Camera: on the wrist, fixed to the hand. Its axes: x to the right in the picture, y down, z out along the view.
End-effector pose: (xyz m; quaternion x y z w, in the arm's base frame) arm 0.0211 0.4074 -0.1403 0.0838 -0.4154 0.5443 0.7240
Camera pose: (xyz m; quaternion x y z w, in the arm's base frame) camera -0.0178 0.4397 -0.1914 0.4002 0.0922 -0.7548 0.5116
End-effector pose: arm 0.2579 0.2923 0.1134 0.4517 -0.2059 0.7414 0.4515
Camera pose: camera 0.1915 0.2757 0.0914 0.1791 0.4474 -0.4887 0.7272
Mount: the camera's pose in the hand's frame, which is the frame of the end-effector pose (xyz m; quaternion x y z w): -0.0146 0.0630 -0.0314 0.0165 0.0018 0.9988 0.0452
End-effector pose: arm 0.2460 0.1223 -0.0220 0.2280 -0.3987 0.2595 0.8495
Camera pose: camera 0.2163 0.1851 -0.0404 0.3744 0.2400 -0.8673 0.2239
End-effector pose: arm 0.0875 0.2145 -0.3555 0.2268 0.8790 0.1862 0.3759
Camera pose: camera 0.0894 0.2539 -0.2954 -0.8941 0.1831 -0.3698 0.1743
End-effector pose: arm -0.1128 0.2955 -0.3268 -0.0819 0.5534 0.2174 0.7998
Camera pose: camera -0.1714 0.3363 -0.3182 -0.5619 -0.1119 -0.7995 0.1806
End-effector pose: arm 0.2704 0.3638 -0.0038 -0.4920 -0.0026 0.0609 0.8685
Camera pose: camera 0.2514 0.3674 -0.0730 0.0106 -0.4939 -0.8694 0.0134
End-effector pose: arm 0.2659 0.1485 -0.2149 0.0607 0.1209 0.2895 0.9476
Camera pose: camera 0.2122 0.1937 -0.2307 -0.1386 0.0487 -0.9577 0.2475
